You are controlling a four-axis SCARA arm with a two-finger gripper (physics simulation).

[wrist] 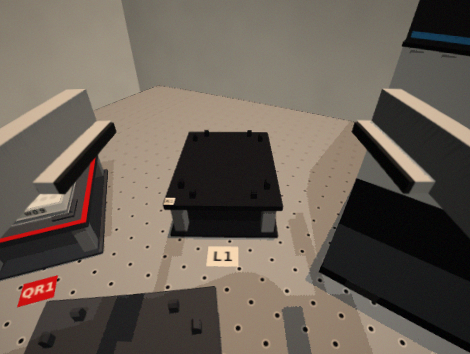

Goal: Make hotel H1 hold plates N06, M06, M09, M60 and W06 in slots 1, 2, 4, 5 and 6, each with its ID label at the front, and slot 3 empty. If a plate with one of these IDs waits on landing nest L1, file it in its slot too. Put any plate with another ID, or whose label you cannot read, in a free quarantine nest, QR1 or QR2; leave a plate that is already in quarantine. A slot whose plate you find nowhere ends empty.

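Landing nest L1 point(225, 175) is a black raised platform with small pegs, in the middle of the wrist view; no plate lies on it. Its floor label L1 point(222, 256) is in front of it. Quarantine nest QR1 point(42, 231), edged in red, stands at the left and bears a light plate point(47, 202). That plate's label ends in what looks like 09; the left finger hides part of the plate, and I cannot read the full ID. My gripper point(234, 108) is open, with nothing between its fingers. Hotel H1 and nest QR2 cannot be made out in this view.
A dark platform with pegs point(160, 335) is partly in view at the bottom left, in front of QR1. A large grey and black machine point(400, 245) stands close to L1's right, partly behind the right finger. The perforated table top point(250, 315) runs back to grey walls.
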